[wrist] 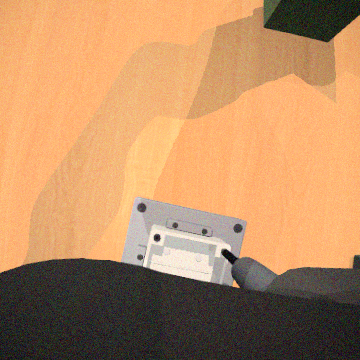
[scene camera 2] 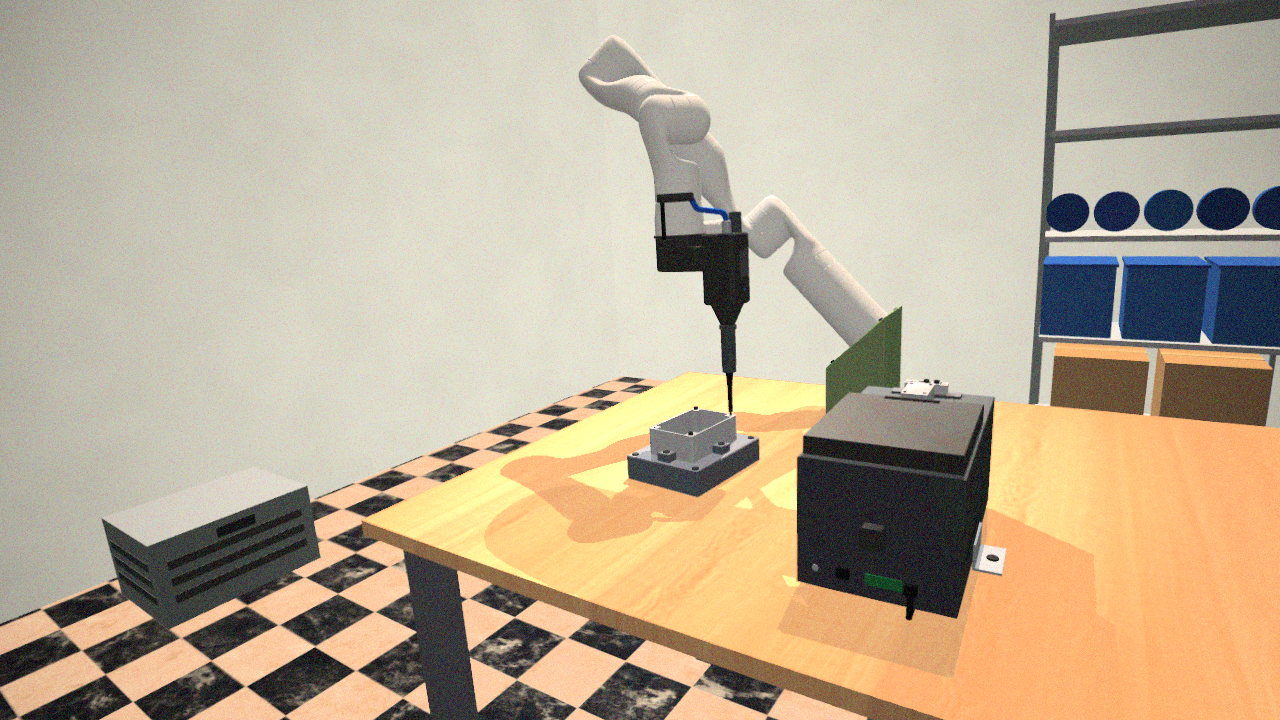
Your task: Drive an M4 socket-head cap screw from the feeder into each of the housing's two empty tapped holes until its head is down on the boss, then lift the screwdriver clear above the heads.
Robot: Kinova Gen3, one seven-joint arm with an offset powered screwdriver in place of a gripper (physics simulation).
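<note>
The light grey, open-topped housing (scene camera 2: 711,440) (wrist: 190,235) sits upright on a grey fixture plate (scene camera 2: 662,473) (wrist: 190,212). My screwdriver (scene camera 2: 730,410) (wrist: 225,252) stands vertical, its thin black bit reaching down to the housing's right corner in the scene view. The bit tip is at or just over that corner boss; a screw under it is too small to make out. A dark screw head (scene camera 2: 695,409) (wrist: 157,237) shows at another corner. Dark spots also mark the left and front corners in the scene view. My black tool body hides the housing's lower part in the wrist view.
A large black feeder box (scene camera 2: 881,528) with a small light mechanism (scene camera 2: 926,387) on top stands right of the fixture. A green upright panel (scene camera 2: 864,362) (wrist: 305,20) stands behind it, by the arm's base. A shelf rack (scene camera 2: 1045,214) is at the back right.
</note>
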